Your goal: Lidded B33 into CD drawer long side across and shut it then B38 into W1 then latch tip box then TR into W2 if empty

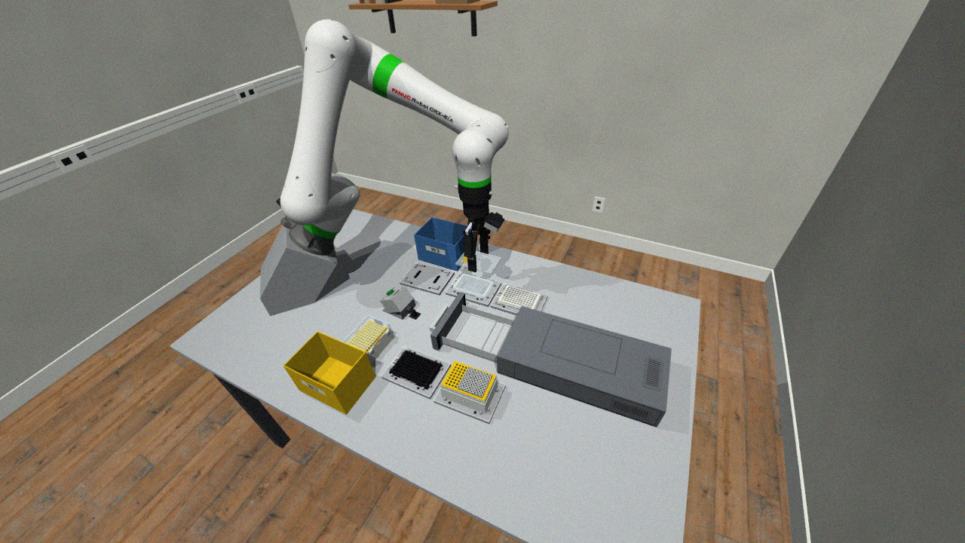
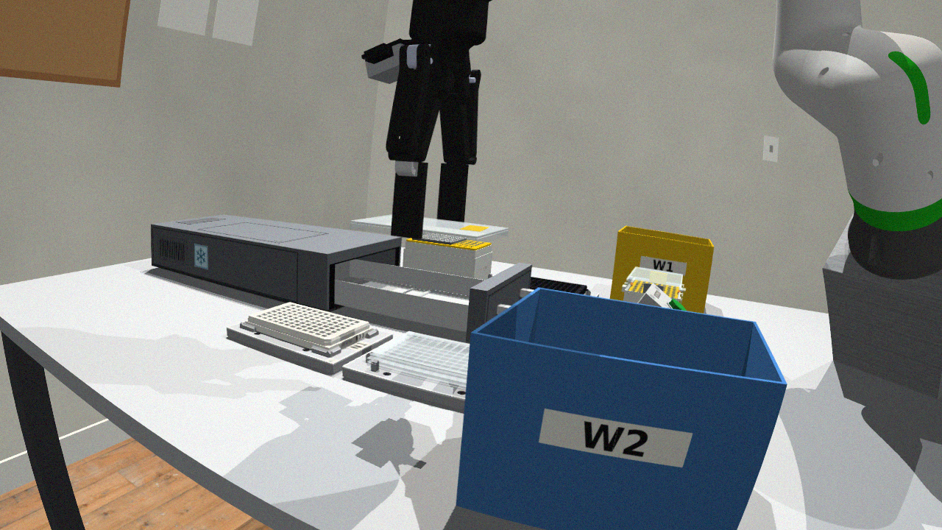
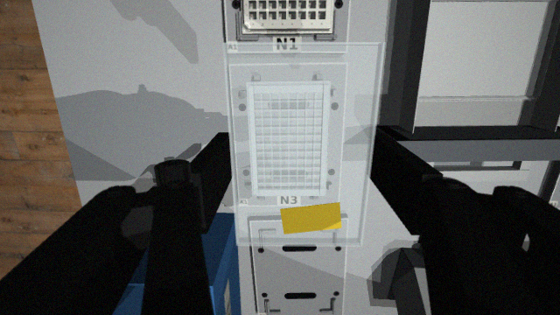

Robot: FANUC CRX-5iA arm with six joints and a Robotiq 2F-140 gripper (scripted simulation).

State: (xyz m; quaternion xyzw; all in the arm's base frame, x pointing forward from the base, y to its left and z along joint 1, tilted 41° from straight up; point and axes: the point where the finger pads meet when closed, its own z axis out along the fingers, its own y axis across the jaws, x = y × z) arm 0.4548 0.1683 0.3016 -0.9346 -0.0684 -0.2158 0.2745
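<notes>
Now: hand 150 mm above the white assay plate, 140 mm short of it and 50 mm to the right of it. The rest, counted from my hand: cooler drawer (150 mm to the right, 150 mm ahead, 130 mm below); then clear plate (150 mm below, 30 mm behind); then clear plate lid (20 mm below).
</notes>
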